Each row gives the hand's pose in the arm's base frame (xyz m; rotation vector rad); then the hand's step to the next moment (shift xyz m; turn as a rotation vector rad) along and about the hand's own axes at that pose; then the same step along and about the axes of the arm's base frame.
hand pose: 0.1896 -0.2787 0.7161 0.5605 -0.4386 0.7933
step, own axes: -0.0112 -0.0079 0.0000 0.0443 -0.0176 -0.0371
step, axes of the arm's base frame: -0.0010 -0.0106 -0.0087 0.0471 0.0368 -0.0090
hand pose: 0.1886 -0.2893 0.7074 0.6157 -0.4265 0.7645
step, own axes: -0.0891 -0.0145 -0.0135 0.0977 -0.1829 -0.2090
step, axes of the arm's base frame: -0.0454 -0.0446 -0.0654 0.2285 0.0831 -0.1660
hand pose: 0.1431 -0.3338 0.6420 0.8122 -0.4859 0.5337
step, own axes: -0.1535 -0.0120 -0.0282 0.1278 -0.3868 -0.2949
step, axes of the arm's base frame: -0.1043 -0.0242 -0.1142 0.3938 0.0410 -0.3101
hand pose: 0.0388 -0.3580 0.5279 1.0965 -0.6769 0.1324
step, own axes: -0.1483 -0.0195 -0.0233 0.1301 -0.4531 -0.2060
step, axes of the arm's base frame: -0.0992 0.0439 -0.1056 0.3843 -0.0666 -0.3354
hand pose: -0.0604 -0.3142 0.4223 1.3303 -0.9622 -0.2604
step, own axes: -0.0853 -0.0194 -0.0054 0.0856 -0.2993 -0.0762
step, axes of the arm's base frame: -0.0412 0.0549 -0.0545 0.2110 -0.0855 -0.2256
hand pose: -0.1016 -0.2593 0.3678 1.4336 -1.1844 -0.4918
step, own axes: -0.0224 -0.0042 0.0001 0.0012 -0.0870 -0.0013
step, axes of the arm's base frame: -0.0075 0.0185 -0.0111 0.0344 -0.0147 -0.0786
